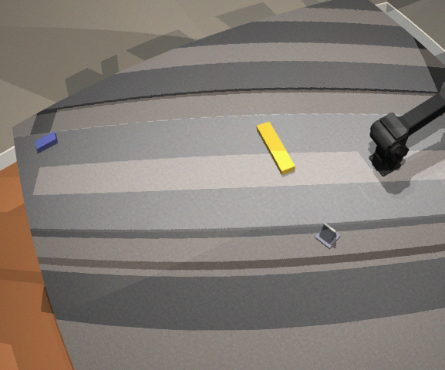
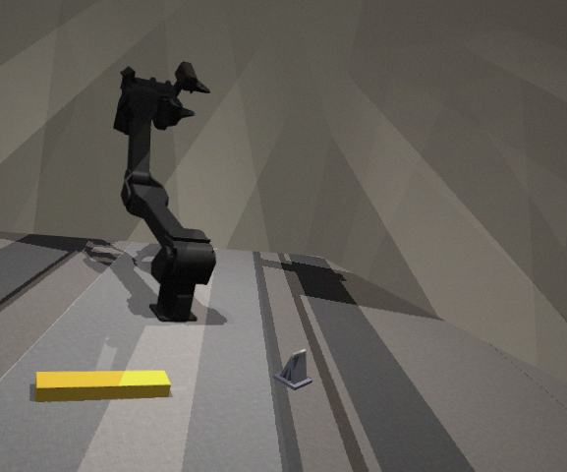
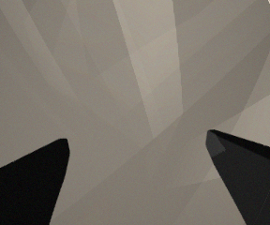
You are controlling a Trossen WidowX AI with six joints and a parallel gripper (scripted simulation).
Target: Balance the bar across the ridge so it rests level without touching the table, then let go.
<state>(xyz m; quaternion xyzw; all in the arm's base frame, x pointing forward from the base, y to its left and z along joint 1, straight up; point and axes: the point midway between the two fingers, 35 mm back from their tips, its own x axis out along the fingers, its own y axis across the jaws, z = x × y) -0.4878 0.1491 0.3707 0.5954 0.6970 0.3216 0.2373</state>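
Right now the yellow bar is 72 cm ahead of my gripper tip, 34 cm to the right of it and 36 cm below it. Also, from my gripper tip: blue block 123 cm ahead, 68 cm to the right, 36 cm below.
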